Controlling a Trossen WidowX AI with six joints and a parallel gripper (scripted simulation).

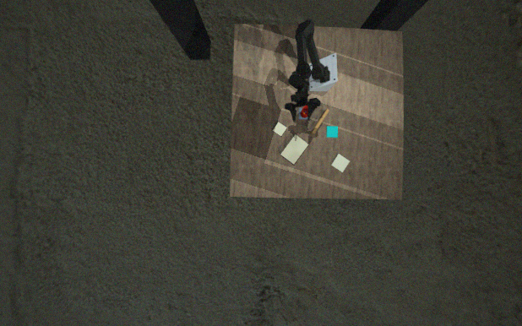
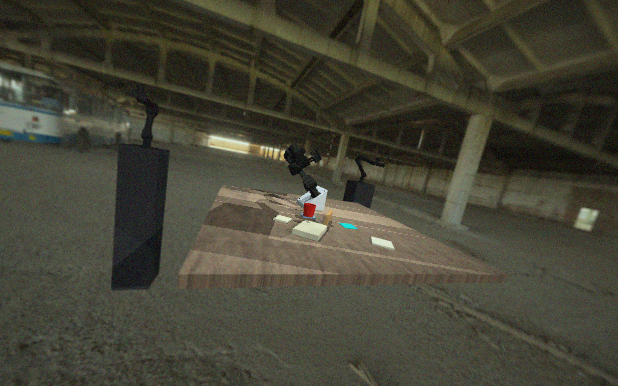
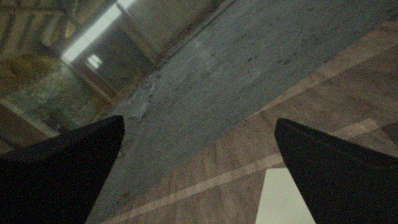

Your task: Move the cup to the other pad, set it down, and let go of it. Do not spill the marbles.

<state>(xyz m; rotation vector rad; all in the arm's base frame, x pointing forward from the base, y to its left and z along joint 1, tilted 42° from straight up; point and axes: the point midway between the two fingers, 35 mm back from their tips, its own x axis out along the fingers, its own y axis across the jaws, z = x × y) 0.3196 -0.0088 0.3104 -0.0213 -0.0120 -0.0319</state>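
My gripper tip is 130 mm past the red cup, 100 mm to the right of it and 270 mm above it. The rest, counted from my gripper tip: cream block 130 mm ahead, 30 mm to the left, 300 mm below; tan wooden stick 70 mm behind, 210 mm to the left, 300 mm below; light blue pad 140 mm behind, 100 mm to the left, 320 mm below.
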